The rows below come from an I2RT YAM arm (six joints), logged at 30 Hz.
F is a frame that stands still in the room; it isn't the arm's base.
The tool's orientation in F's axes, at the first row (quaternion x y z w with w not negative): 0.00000, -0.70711, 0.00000, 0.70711
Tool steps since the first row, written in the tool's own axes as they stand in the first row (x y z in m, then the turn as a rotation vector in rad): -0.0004, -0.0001, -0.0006, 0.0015, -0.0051, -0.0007; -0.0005, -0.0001, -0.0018, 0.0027, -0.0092, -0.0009; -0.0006, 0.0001, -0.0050, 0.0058, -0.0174, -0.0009; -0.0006, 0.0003, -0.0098, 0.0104, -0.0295, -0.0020; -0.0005, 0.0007, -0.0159, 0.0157, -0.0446, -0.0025; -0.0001, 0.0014, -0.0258, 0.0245, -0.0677, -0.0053
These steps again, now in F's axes. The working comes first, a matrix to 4 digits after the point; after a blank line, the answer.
The tool's axes in the first row as the columns of a matrix, in F's axes (used below as rounded here):
0.0000, 0.0000, -1.0000
0.0000, 1.0000, 0.0000
1.0000, 0.0000, 0.0000

0.0006, -0.0001, -0.0004, 0.0007, -0.0051, 0.0015; 0.0018, -0.0001, -0.0005, 0.0009, -0.0092, 0.0027; 0.0050, 0.0001, -0.0006, 0.0009, -0.0174, 0.0058; 0.0098, 0.0003, -0.0006, 0.0020, -0.0295, 0.0104; 0.0159, 0.0007, -0.0005, 0.0025, -0.0446, 0.0157; 0.0258, 0.0014, -0.0001, 0.0053, -0.0677, 0.0245
